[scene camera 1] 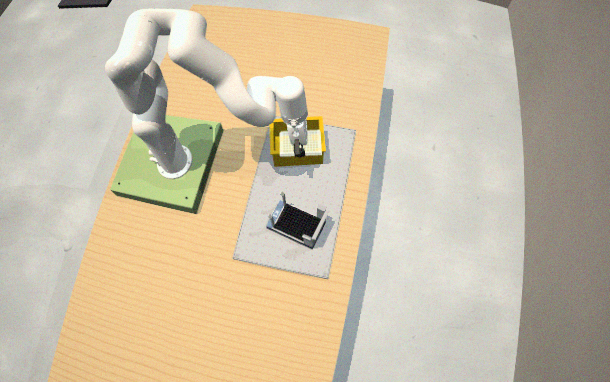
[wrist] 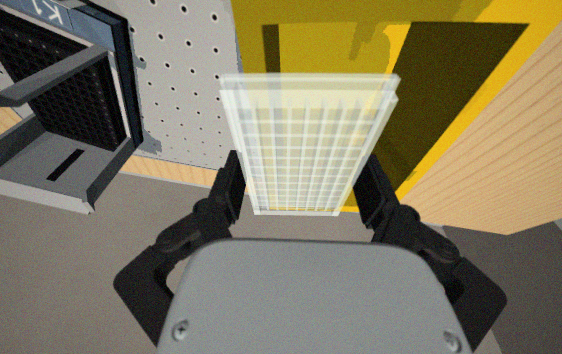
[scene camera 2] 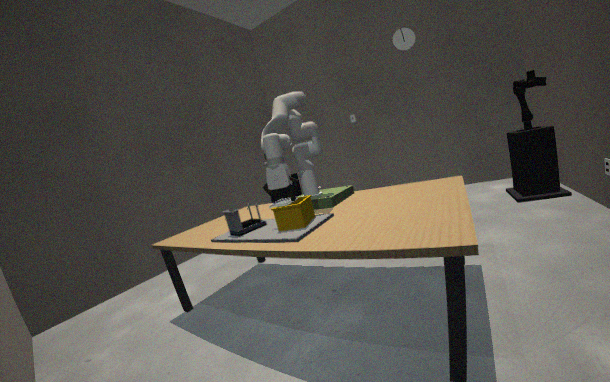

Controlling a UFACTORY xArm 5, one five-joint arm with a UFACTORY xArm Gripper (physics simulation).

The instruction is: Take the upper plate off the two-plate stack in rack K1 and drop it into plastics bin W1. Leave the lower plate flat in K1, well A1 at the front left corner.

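Places are measured from the arm's base along level axes (x left, y ahead, z down), in centimetres.
Pixels of known places: gripper, fingertip midpoint: (scene camera 1: 299, 143) (wrist: 300, 166) (scene camera 2: 284, 202); arm's base, origin of the base link: (scene camera 1: 175, 162) (scene camera 2: 312, 196).
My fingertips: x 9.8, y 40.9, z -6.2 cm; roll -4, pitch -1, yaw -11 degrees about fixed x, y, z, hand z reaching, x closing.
Note:
For each thing: its top centre in the pictures, then the offset to it from my fingertips. Level surfaces: height alone.
- yellow bin W1, middle of its top: (wrist: 348, 154) (scene camera 1: 296, 134) (scene camera 2: 292, 201) dy -1.5, dx +3.1, dz +0.5 cm
- black plate, middle of its top: (wrist: 65, 103) (scene camera 1: 298, 223) (scene camera 2: 244, 223) dy +3.5, dx -23.5, dz +6.5 cm
- grey rack K1, middle of its top: (scene camera 1: 295, 212) (scene camera 2: 241, 206) dy +2.9, dx -23.3, dz -1.5 cm
- grey perforated mat, its level: dz +10.4 cm
- wooden table, its level: dz +11.8 cm
My gripper (scene camera 1: 299, 148) (scene camera 2: 285, 192) (wrist: 300, 166) is shut on a clear, gridded plate (scene camera 1: 314, 142) (scene camera 2: 281, 201) (wrist: 305, 125), with one finger at each side edge. The plate is roughly level, over the opening of yellow bin W1 (scene camera 1: 310, 160) (scene camera 2: 295, 217) (wrist: 300, 11); in scene camera 2 it shows near the bin's rim. A black plate (scene camera 1: 299, 222) (wrist: 95, 115) lies flat in the grey rack K1 (scene camera 1: 320, 225) (scene camera 2: 231, 221) (wrist: 95, 27). Its well A1 marking is too small to tell.
The bin and rack stand apart on a grey perforated mat (scene camera 1: 280, 182) (scene camera 2: 265, 236) (wrist: 172, 50). Upright posts and walls rise at the rack's ends. The arm's green base (scene camera 1: 135, 175) (scene camera 2: 340, 192) stands beside the mat on the wooden table (scene camera 1: 200, 300) (scene camera 2: 400, 220).

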